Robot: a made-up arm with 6 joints.
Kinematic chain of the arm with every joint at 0, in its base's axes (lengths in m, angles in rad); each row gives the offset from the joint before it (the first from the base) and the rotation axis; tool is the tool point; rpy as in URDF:
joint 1: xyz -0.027 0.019 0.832 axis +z
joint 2: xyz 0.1 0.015 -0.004 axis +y
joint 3: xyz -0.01 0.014 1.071 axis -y
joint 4: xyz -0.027 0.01 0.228 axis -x
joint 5: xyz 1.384 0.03 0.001 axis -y
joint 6: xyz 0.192 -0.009 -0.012 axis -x
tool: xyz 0 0.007 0.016 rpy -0.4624 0.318 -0.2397
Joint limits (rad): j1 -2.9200..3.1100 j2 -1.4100..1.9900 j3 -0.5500..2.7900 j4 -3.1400..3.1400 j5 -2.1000..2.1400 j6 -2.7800..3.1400
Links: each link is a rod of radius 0.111 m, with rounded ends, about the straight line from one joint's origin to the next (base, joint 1, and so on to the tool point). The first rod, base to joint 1, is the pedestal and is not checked.
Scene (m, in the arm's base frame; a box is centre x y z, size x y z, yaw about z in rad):
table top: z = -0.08
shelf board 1: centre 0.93 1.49 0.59 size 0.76 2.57 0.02 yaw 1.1
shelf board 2: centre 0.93 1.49 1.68 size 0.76 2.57 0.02 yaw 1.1
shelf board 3: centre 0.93 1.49 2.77 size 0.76 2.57 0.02 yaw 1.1
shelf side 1: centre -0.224 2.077 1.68 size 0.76 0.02 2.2 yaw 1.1
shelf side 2: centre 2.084 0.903 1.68 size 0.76 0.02 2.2 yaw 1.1
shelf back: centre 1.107 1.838 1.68 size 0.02 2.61 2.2 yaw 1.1
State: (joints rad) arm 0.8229 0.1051 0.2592 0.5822 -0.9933 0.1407
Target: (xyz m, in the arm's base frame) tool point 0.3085 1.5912 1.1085
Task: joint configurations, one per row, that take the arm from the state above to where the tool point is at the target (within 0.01 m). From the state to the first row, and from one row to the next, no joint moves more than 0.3 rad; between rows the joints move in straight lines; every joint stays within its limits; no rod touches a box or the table.
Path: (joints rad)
1: 0.6048 -0.0542 0.1527 0.5685 -0.9698 0.1361
2: 0.3867 -0.2134 0.0463 0.5548 -0.9462 0.1315
3: 0.1793 -0.1325 -0.1525 0.5607 -0.9715 0.2069
4: -0.0280 -0.0516 -0.3512 0.5666 -0.9969 0.2823
5: -0.2353 0.0293 -0.5500 0.5725 -1.0222 0.3576
6: 0.0322 0.0676 -0.5142 0.5613 -1.0285 0.3233
7: 0.2996 0.1060 -0.4784 0.5500 -1.0348 0.2889
8: 0.5671 0.1444 -0.4425 0.5387 -1.0412 0.2545
9: 0.8346 0.1828 -0.4067 0.5274 -1.0475 0.2202
10: 1.1020 0.2212 -0.3709 0.5161 -1.0538 0.1858
11: 1.3695 0.2596 -0.3351 0.5049 -1.0602 0.1514

